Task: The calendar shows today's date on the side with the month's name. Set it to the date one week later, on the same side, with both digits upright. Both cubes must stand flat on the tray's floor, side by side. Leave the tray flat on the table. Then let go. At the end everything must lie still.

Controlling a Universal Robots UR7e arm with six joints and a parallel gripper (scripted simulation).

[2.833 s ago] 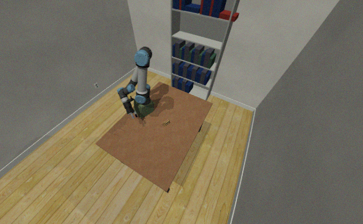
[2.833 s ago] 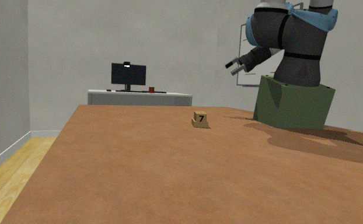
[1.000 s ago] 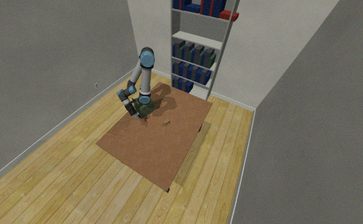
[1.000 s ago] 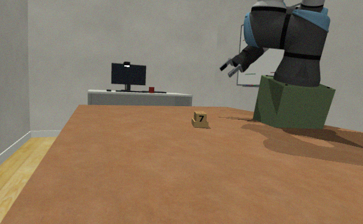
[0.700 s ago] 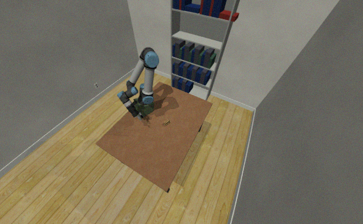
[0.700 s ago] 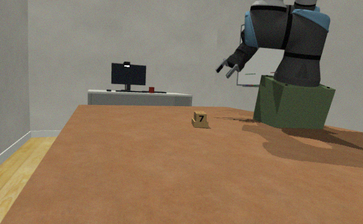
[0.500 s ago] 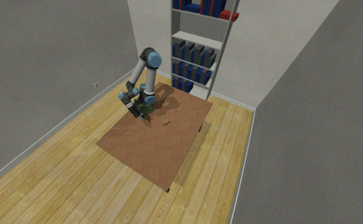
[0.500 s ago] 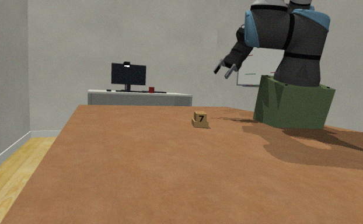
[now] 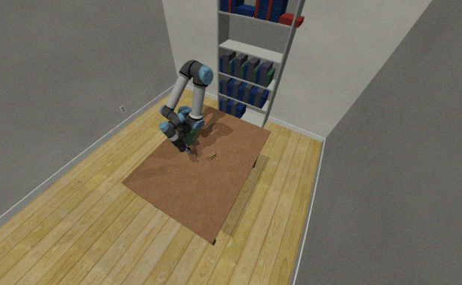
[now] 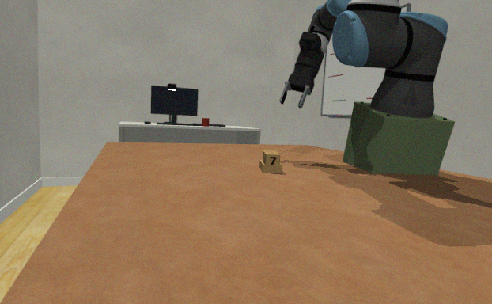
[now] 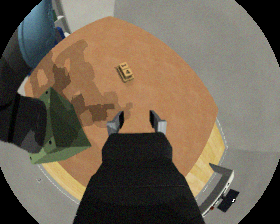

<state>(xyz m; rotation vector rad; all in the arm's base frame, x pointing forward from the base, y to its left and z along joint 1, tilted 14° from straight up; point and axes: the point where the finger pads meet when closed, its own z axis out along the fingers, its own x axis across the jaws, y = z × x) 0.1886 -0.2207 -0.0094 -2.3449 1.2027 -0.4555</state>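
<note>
The wooden tray lies 15 cm ahead of my hand, 13 cm to the left of it and 17 cm below it.
</note>
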